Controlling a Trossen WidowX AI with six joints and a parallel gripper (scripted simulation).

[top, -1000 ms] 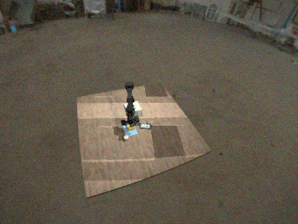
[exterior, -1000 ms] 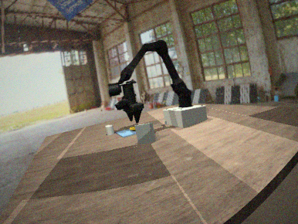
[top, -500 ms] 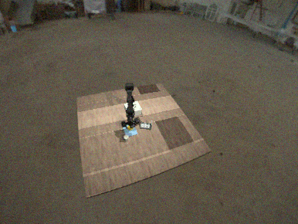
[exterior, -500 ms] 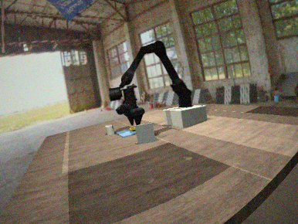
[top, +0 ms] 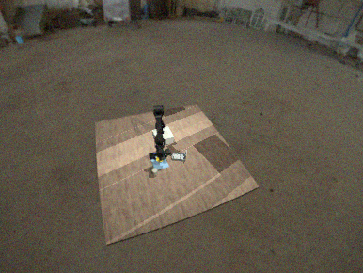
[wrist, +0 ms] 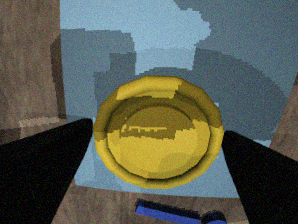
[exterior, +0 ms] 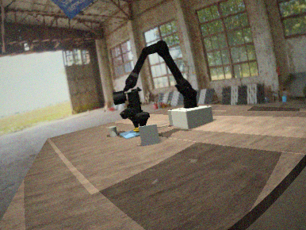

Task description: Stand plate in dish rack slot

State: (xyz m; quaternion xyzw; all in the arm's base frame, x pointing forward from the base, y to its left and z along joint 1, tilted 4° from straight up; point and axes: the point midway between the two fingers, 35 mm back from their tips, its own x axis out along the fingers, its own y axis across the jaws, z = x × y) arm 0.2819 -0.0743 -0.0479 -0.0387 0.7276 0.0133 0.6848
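Right now my gripper tip is 1 cm short of the grey dish rack, 18 cm to the right of it and 2 cm below it. Round my gripper tip: yellow plate: 1 cm above; white cup: 13 cm ahead, 8 cm to the right, 2 cm above.
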